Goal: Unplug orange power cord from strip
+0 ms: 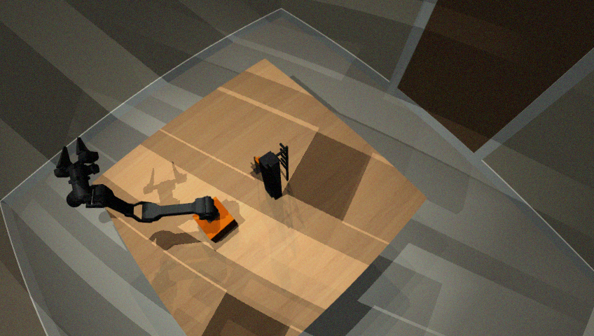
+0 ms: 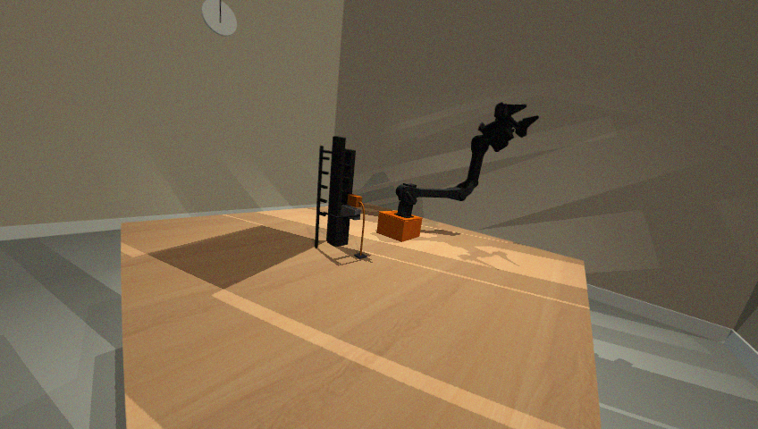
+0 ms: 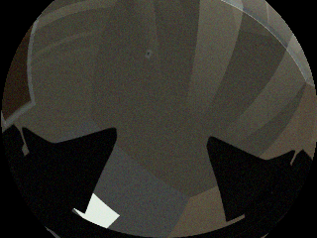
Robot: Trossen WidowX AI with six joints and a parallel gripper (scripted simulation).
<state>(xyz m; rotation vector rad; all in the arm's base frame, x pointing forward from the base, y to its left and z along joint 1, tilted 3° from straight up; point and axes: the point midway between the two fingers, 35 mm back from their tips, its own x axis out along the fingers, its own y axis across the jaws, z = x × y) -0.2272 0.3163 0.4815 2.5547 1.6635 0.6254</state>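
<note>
Right now the orange plug is 55 cm ahead of my gripper tip, 38 cm below it and 37 cm to the right of it.
</note>
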